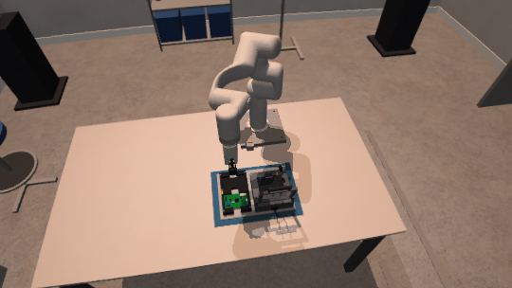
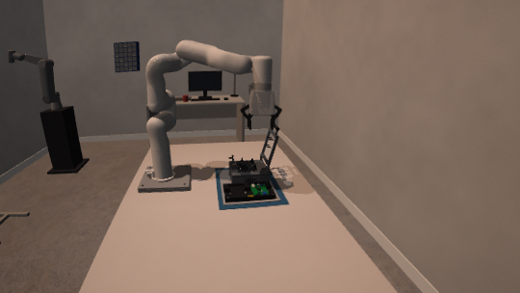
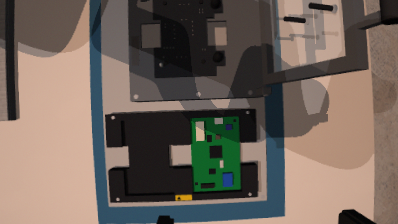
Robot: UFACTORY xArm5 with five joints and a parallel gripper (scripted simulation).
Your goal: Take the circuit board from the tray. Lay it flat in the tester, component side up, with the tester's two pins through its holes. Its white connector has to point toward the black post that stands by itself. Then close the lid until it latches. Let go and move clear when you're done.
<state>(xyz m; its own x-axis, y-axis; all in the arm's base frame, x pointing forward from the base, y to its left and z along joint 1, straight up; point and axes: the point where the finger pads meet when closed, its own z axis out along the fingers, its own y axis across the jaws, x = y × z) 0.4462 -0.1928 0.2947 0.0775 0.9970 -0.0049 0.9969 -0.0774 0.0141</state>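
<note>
My gripper is now 300 mm above the green circuit board. From my hand the other things lie so: lid: 90 mm ahead, 170 mm to the left, 130 mm below; black post: 90 mm behind, 230 mm to the left, 230 mm below.
</note>
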